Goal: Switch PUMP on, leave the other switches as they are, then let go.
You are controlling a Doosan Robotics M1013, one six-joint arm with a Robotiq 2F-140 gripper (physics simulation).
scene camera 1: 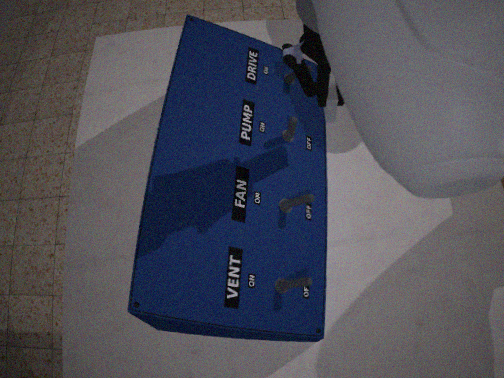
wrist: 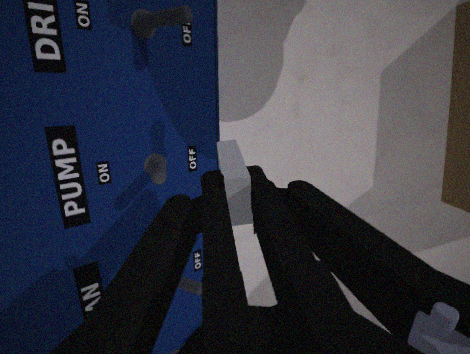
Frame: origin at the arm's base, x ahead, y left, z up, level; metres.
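Seen in the pictures: gripper, fingertip midpoint: [scene camera 1: 329, 113] [wrist: 227, 158].
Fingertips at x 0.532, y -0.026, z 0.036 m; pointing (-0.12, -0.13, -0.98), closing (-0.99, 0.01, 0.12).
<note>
Offsets run from my fingertips to a thing's top centre. "spot": to the spot under its first point. Level surfaces: height alone.
The PUMP switch {dx +0.056, dy +0.008, dz -0.003 m} [scene camera 1: 290, 129] [wrist: 156, 168] is a grey lever on the blue panel {spot: dx +0.205, dy -0.013, dz +0.019 m} [scene camera 1: 192, 100] [wrist: 25, 110]. It stands out from the panel between its ON and OFF labels, less tilted toward OFF than the others. The FAN lever {dx +0.053, dy +0.129, dz -0.014 m} [scene camera 1: 297, 202] [wrist: 191, 286] and VENT lever {spot: dx +0.067, dy +0.251, dz -0.028 m} [scene camera 1: 294, 284] lean toward OFF. The DRIVE lever {spot: dx +0.034, dy -0.107, dz -0.027 m} [wrist: 162, 20] leans toward OFF in the wrist view; the gripper partly hides it in the scene view. My gripper [scene camera 1: 296, 52] [wrist: 227, 158] is shut and empty. In the wrist view its tips appear on the OFF side of the PUMP lever, apart from it.
The pale arm [scene camera 1: 415, 100] covers the upper right of the scene view. The panel lies on a pale surface {dz -0.144 m} [scene camera 1: 107, 65] [wrist: 325, 110] with a tiled floor [scene camera 1: 35, 150] at the left. A brown surface [wrist: 457, 130] shows at the wrist view's right edge.
</note>
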